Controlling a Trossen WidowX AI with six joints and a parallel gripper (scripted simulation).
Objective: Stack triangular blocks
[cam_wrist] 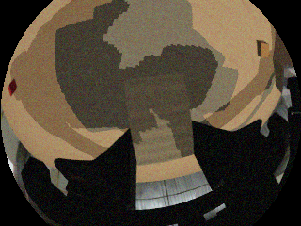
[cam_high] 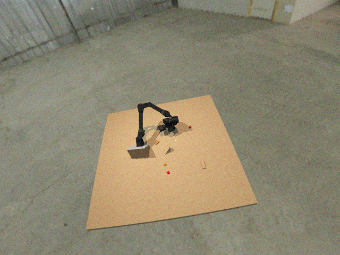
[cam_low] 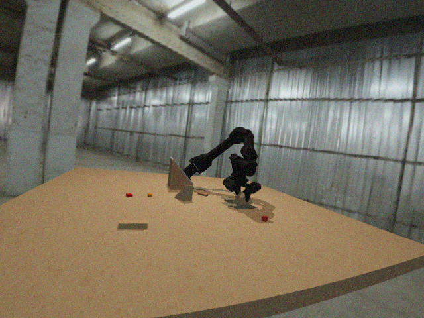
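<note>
The orange cube is 4 cm behind my gripper tip, 42 cm to the right of it and 1 cm below it. From my gripper tip the other things lie so: tan plank (29 cm ahead, 47 cm to the right).
</note>
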